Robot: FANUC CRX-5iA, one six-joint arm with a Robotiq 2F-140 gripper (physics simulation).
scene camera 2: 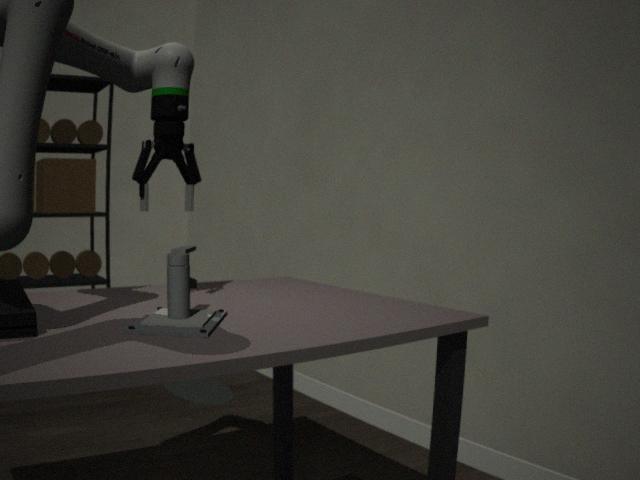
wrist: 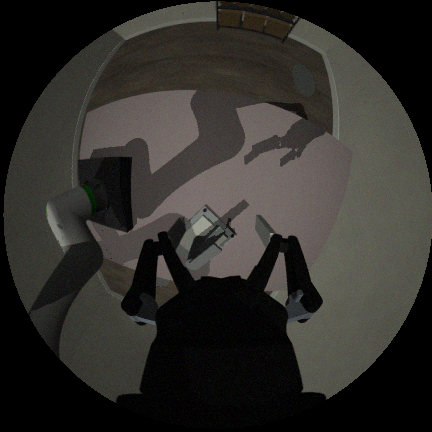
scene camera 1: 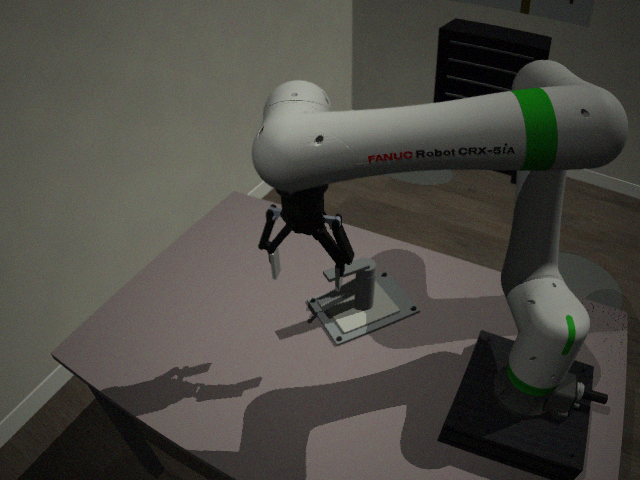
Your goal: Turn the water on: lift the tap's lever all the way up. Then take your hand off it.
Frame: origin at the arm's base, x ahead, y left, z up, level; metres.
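Seen in the pictures: gripper, fingertip midpoint: (scene camera 2: 167,211) (wrist: 219,222) (scene camera 1: 307,280); arm's base at its link origin: (wrist: 98,194) (scene camera 1: 524,391).
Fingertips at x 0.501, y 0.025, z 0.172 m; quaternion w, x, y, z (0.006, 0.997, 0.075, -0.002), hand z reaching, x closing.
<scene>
Offsets run from my fingertips to a thing's middle. "spot": to the spot under its first point. Level surfaces: height alone.
The grey tap has an upright round column {spot: dz -0.151, dx -0.067, dy -0.165 m} (scene camera 1: 364,291) (scene camera 2: 178,291) on a flat base plate (scene camera 1: 400,298) (scene camera 2: 170,325) (wrist: 202,223). Its flat lever {dz -0.080, dx -0.026, dy -0.147 m} (scene camera 1: 354,267) (scene camera 2: 189,250) sticks out from the column's top, roughly level or slightly raised; its exact angle is hard to tell. My gripper (scene camera 1: 307,282) (scene camera 2: 166,209) (wrist: 219,222) is open wide and empty, pointing down. In the second scene view its fingertips hang above the lever, with a gap between. In the first scene view one finger overlaps the lever, hiding a bit of it.
The tap stands on a pinkish table {dz -0.232 m} (scene camera 1: 180,299) (scene camera 2: 336,315) (wrist: 300,200). The arm's dark base block (scene camera 1: 465,397) (wrist: 117,200) stands at one side of the table. A shelf rack (scene camera 2: 108,180) and a dark cabinet (scene camera 1: 493,33) stand beyond the table.
</scene>
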